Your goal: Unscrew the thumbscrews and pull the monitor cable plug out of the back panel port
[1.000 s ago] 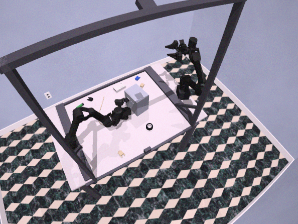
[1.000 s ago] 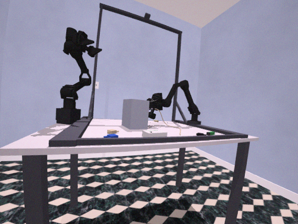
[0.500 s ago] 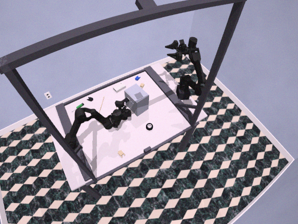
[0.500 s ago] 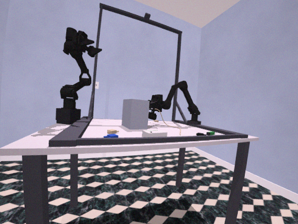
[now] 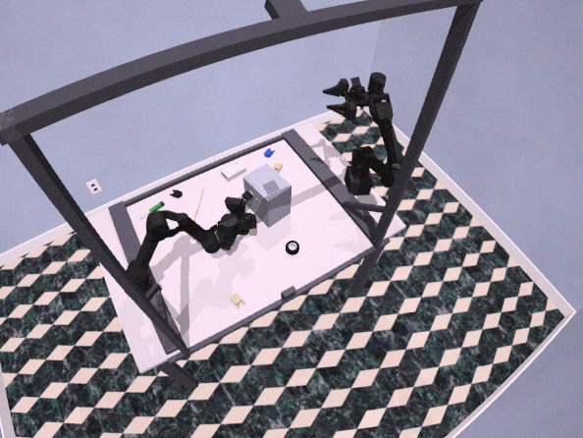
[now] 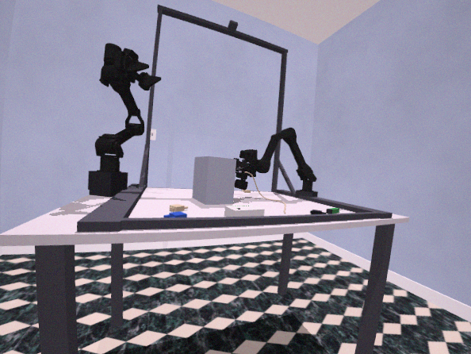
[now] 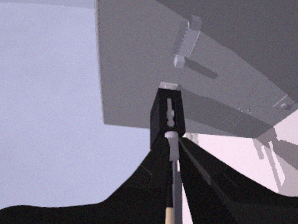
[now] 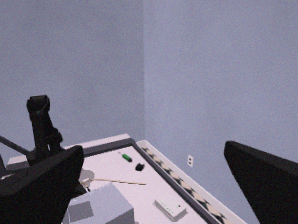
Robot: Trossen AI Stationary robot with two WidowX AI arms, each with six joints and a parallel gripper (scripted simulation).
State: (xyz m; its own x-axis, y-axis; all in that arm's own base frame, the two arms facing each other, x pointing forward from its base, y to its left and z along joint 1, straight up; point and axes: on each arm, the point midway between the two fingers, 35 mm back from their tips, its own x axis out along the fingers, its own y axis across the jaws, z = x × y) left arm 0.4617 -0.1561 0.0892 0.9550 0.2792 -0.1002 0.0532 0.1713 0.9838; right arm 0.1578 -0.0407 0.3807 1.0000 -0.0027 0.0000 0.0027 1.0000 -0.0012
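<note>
Now: the grey box 13 cm to the right of my left hand, 4 cm below it and 3 cm ahead of it.
</note>
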